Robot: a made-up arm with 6 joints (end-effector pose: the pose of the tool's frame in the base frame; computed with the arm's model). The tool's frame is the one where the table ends. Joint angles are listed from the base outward.
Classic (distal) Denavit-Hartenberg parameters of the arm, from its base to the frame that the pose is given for. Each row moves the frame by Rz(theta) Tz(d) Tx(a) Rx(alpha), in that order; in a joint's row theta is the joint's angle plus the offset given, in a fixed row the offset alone. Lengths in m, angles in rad.
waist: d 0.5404  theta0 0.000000  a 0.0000  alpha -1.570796
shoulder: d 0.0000  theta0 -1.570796  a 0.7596  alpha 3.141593
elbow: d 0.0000  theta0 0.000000  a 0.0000  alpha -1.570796
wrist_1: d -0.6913  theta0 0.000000  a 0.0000  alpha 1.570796
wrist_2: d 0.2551  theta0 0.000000  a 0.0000  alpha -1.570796
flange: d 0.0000  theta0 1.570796  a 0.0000  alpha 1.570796
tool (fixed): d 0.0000  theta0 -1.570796  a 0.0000  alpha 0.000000
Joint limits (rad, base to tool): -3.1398..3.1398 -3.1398..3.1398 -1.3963..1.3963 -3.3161..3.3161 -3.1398..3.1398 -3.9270..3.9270
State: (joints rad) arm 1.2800 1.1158 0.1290 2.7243 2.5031 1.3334
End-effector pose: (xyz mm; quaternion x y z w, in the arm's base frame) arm 106.2 1168.3 354.5 -0.4549 0.5437 -0.6699 0.2207
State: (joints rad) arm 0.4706 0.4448 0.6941 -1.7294 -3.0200 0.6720
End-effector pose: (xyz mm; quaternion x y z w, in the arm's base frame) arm 925.5 516.0 1152.5 0.1649 -0.3221 -0.9242 0.1219
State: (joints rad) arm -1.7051 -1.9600 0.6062 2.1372 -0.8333 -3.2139
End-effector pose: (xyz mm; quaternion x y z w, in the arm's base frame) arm 323.1 1369.0 447.7 -0.4418 -0.7944 0.3552 0.2181
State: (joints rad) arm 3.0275 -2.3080 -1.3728 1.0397 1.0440 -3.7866
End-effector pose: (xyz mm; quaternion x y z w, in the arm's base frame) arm 341.6 90.9 716.7 0.2204 -0.6227 -0.3576 0.6601
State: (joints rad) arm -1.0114 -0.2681 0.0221 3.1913 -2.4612 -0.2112
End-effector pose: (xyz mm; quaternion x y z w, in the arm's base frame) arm 462.6 -258.7 1458.5 0.2303 0.0156 0.8555 0.4635
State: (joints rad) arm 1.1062 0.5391 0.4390 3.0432 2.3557 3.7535
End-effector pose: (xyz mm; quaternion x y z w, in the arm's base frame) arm 257.1 1079.5 1148.1 -0.5331 0.7093 0.4487 0.1068
